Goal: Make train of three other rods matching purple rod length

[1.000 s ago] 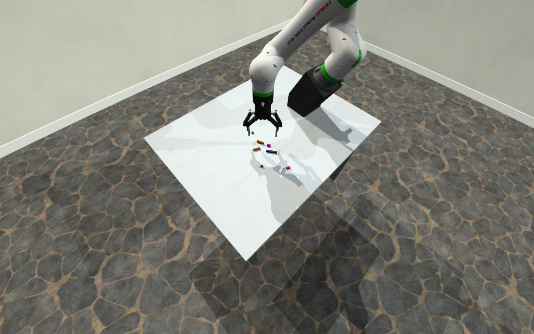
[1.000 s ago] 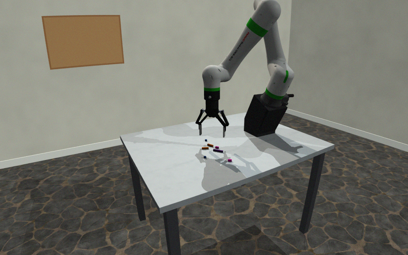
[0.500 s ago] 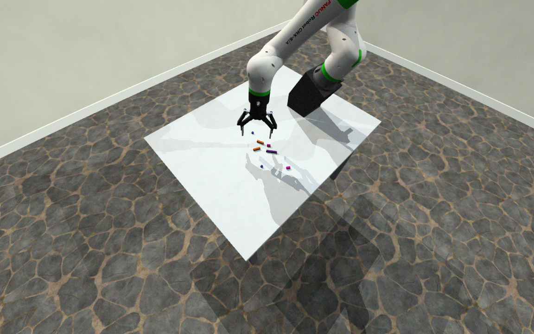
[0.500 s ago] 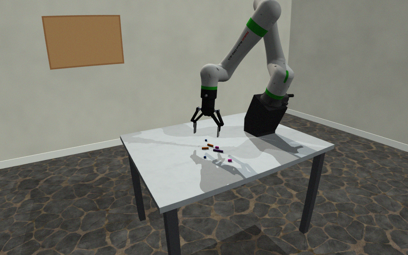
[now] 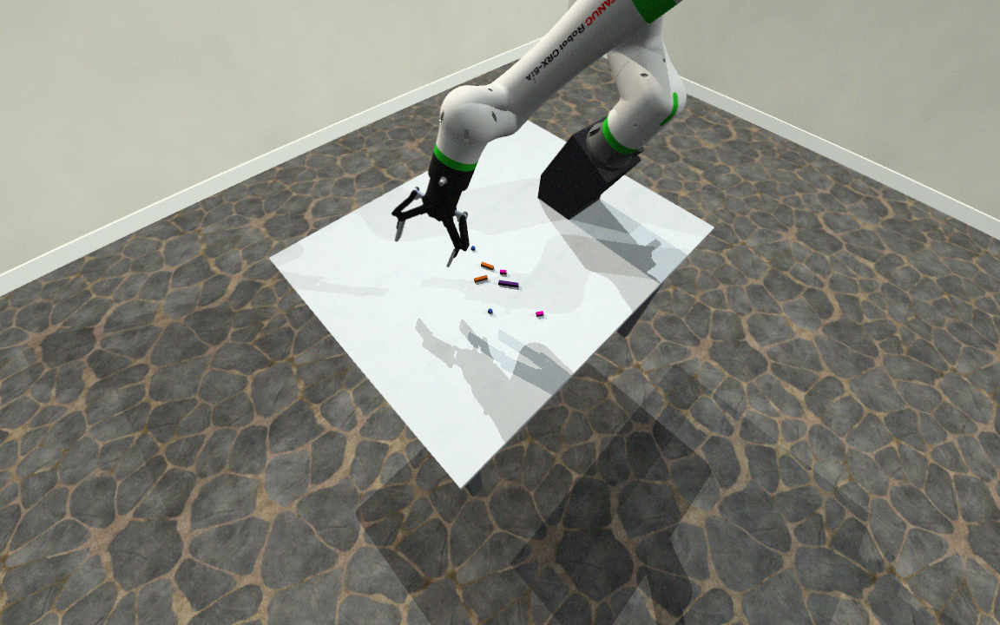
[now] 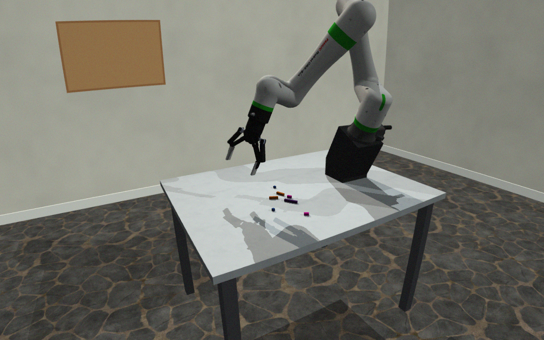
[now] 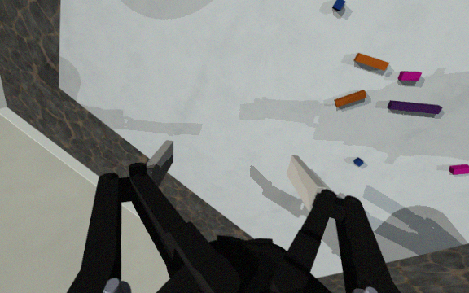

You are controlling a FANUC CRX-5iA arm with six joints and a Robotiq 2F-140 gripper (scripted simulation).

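My hand is 18 cm past the purple rod, 13 cm to the right of it and 15 cm above it.
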